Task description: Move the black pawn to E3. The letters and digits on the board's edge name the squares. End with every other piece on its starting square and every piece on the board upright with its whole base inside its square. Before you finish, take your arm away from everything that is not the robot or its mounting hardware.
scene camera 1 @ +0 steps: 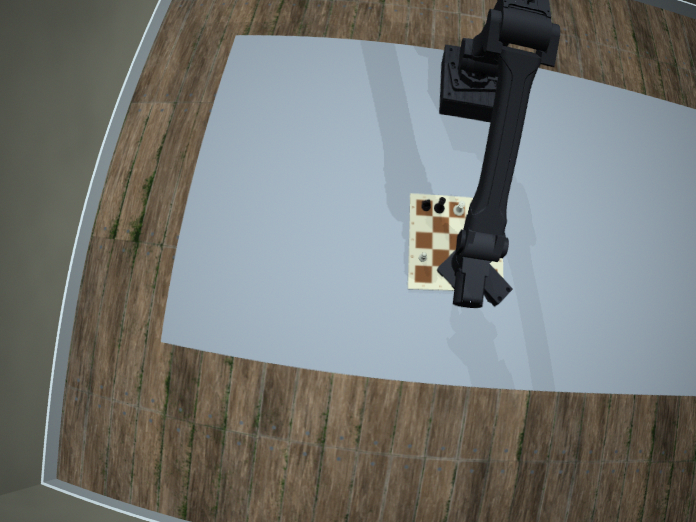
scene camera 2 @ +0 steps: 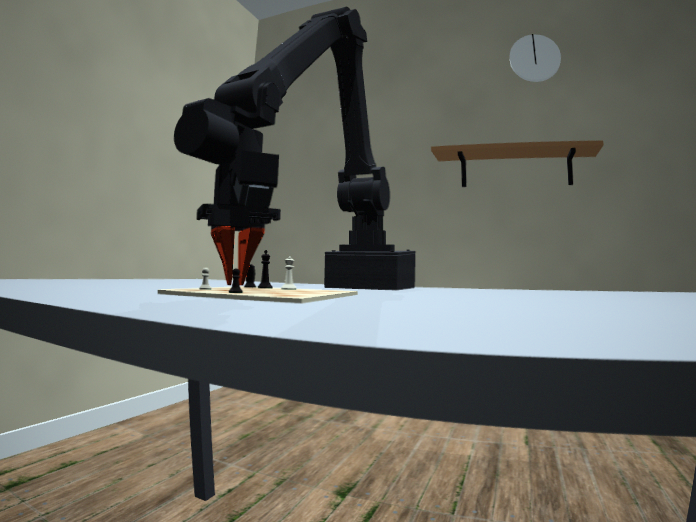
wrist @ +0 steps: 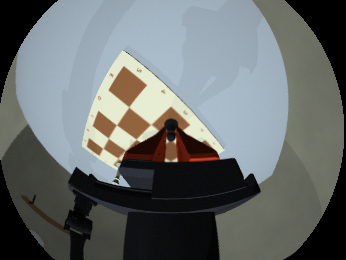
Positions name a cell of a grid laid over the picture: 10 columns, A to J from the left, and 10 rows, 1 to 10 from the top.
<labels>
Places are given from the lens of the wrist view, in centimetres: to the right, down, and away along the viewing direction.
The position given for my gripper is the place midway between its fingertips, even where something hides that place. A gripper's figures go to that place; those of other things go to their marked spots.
my gripper (wrist: E6): 0, 0, 13
chessboard (wrist: D5): -5, -3, 12
</labels>
